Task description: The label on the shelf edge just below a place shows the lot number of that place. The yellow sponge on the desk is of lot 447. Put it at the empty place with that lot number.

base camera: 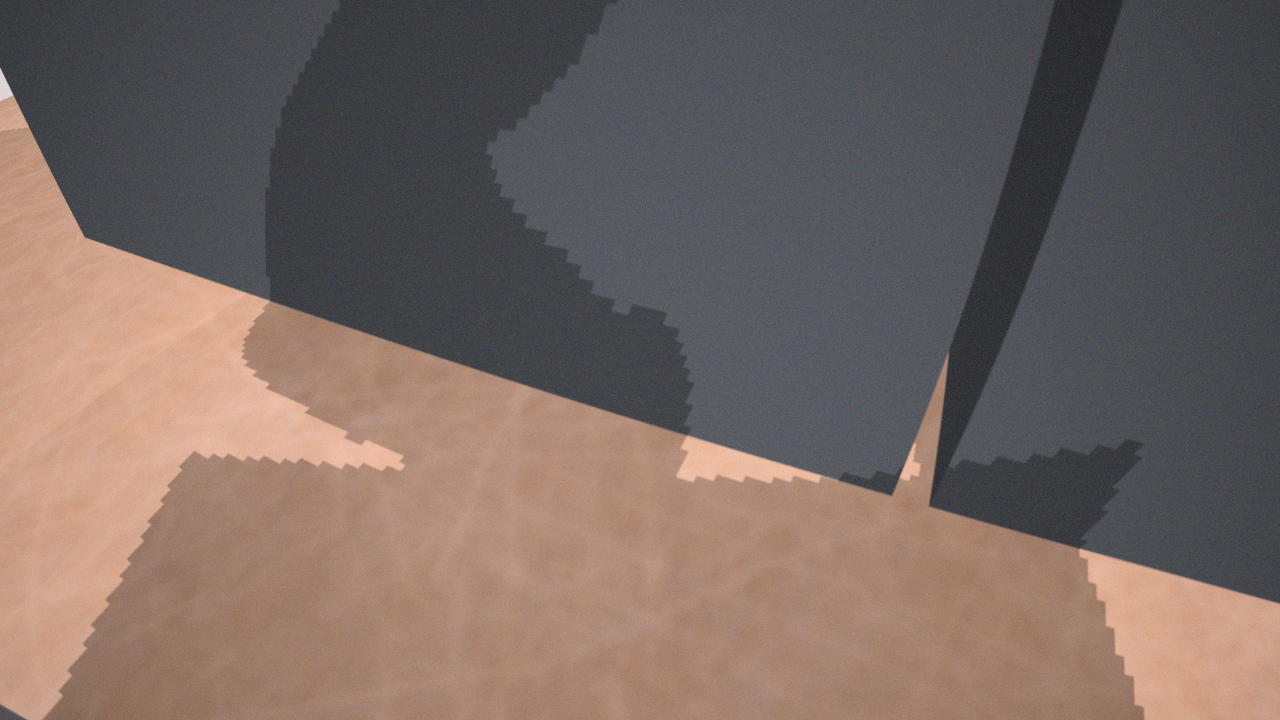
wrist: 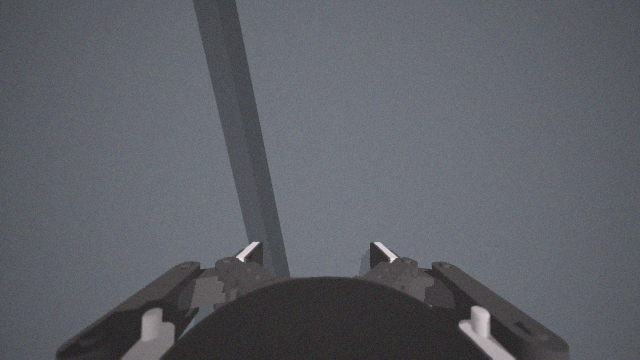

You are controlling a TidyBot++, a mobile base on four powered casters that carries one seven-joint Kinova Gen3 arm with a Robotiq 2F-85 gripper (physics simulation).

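Places are measured from the arm's base along level axes (x ahead, y up, z right), in metres.
Pixels of known places: gripper, fingertip midpoint: (wrist: 316, 254).
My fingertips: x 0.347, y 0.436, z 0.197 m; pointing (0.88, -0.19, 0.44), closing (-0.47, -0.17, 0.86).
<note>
Behind a point stands the place of what it marks.
My gripper (wrist: 316, 254) @(y 0.436, x 0.347, z 0.197 m) is open, with nothing between its fingertips. It faces a large plain dark grey surface close in front. The yellow sponge, the desk, the shelf places and their lot labels do not show in either view.
Tall dark grey panels (base camera: 760, 223) (wrist: 450, 125) stand close ahead. A narrow wedge-shaped gap parts two of them right of centre in the base view; a darker slanted strip (wrist: 235, 100) @(y 0.573, x 0.419, z 0.173 m) crosses the wrist view. Shadows lie on the panels and the tan floor (base camera: 537, 582) @(y -0.397, x 0.302, z -0.064 m). The panels end at upper left.
</note>
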